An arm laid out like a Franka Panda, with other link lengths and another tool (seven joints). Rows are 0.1 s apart.
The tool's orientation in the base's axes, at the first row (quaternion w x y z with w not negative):
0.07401, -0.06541, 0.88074, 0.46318
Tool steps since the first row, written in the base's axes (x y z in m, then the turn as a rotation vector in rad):
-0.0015, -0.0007, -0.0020, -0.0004, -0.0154, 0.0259
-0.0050, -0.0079, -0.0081, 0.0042, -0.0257, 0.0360
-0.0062, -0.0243, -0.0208, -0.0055, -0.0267, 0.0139
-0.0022, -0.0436, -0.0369, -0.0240, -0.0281, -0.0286
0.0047, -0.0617, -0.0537, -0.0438, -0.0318, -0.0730
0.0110, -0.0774, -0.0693, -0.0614, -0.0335, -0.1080
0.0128, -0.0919, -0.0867, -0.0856, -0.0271, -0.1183
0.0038, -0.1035, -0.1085, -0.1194, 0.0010, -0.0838
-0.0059, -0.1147, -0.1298, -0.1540, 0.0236, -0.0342
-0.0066, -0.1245, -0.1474, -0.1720, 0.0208, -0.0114
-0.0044, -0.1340, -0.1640, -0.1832, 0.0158, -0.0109
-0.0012, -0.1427, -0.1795, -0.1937, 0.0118, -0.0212
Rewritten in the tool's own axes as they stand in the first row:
0.0019, -0.0017, 0.0004, -0.0038, 0.0123, -0.0272
0.0068, -0.0101, -0.0023, -0.0098, 0.0138, -0.0411
0.0112, -0.0293, -0.0088, 0.0040, -0.0028, -0.0302
0.0112, -0.0539, -0.0155, 0.0303, -0.0344, -0.0089
0.0085, -0.0789, -0.0205, 0.0584, -0.0687, 0.0116
0.0061, -0.1014, -0.0243, 0.0824, -0.0946, 0.0285
0.0083, -0.1239, -0.0264, 0.1078, -0.0949, 0.0379
0.0218, -0.1464, -0.0244, 0.1330, -0.0451, 0.0394
0.0359, -0.1681, -0.0224, 0.1564, 0.0140, 0.0279
0.0404, -0.1876, -0.0207, 0.1699, 0.0341, 0.0116
0.0419, -0.2068, -0.0191, 0.1810, 0.0338, 0.0064
0.0421, -0.2247, -0.0174, 0.1934, 0.0251, 0.0081

